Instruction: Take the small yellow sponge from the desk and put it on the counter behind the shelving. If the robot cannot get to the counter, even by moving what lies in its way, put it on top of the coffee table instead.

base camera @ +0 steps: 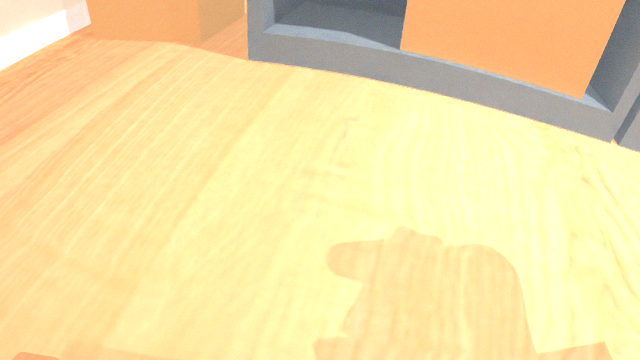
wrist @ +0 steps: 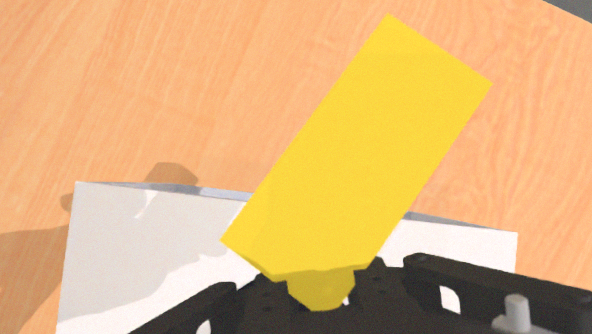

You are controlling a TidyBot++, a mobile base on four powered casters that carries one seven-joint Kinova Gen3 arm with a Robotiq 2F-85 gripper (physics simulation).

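Places are measured from the arm's base along level axes (x ahead, y left, z up), in metres.
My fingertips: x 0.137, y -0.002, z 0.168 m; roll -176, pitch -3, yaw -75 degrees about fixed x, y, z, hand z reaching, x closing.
Ahead of a thing's pixels: the offset from my fingertips to its top centre. "*": to the spot under its first point.
The yellow sponge @[dx +0.047, dy -0.006, dz +0.062 m] point(wrist: 350, 155) is held in my gripper point(wrist: 316, 260) in the wrist view. It juts out from the fingers, slanting toward the upper right, above the white top of my base and the wooden floor. My gripper is shut on it. A grey shelving unit point(base camera: 350, 57) stands at the top middle and right of the base camera view, with its low front edge and part of its inside showing. The counter, the desk and the coffee table cannot be made out in either view.
An orange box or panel @[* dx +0.644, dy -0.403, dz -0.405 m] point(base camera: 510, 40) fills the right part of the grey unit's opening. An orange-brown block point(base camera: 145, 20) stands left of the unit, with a strip of floor between them. A white skirting board point(base camera: 35, 37) runs at the upper left. My base's white top point(wrist: 450, 245) shows below the sponge.
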